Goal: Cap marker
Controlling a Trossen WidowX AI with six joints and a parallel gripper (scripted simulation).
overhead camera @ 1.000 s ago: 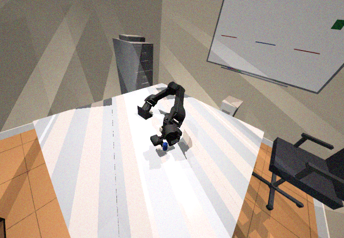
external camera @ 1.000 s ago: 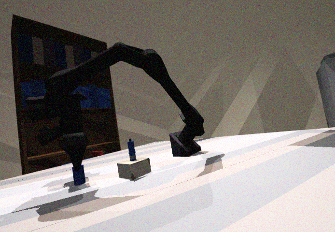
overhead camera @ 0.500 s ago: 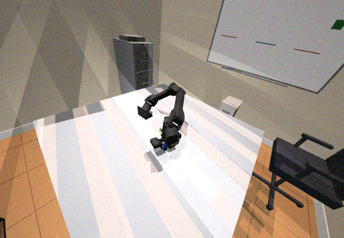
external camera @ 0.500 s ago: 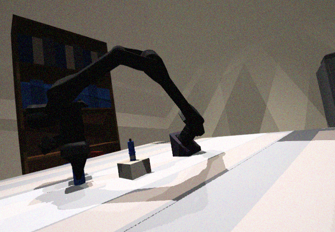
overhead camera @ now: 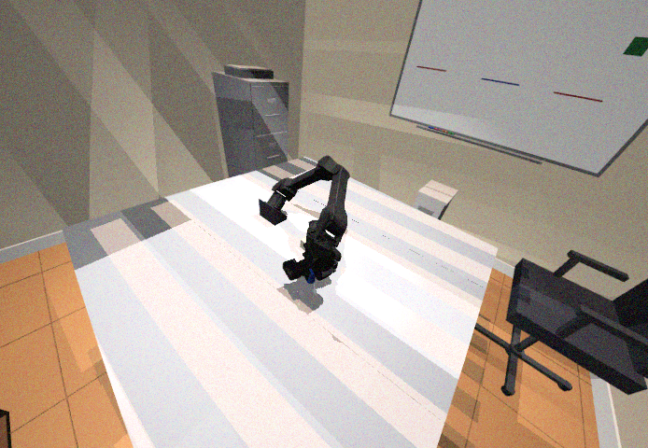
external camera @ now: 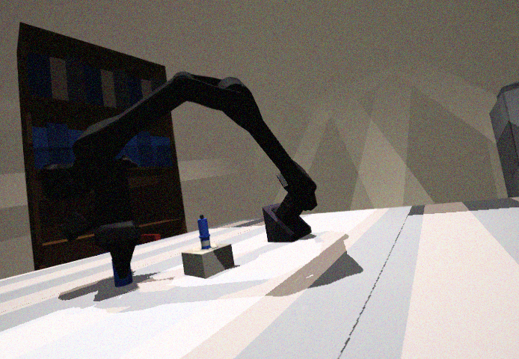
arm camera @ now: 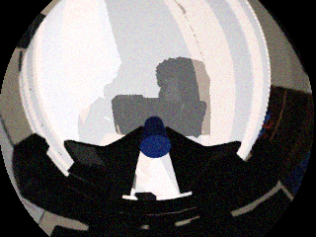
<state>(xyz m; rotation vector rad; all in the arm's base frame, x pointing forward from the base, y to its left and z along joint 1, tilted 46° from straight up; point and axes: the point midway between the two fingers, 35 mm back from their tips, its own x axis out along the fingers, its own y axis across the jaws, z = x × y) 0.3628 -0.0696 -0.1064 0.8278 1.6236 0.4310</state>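
Right now the holder block is 110 mm behind my gripper tip, 120 mm to the left of it and 10 mm above it. Round my gripper tip: blue cap (10 mm above).
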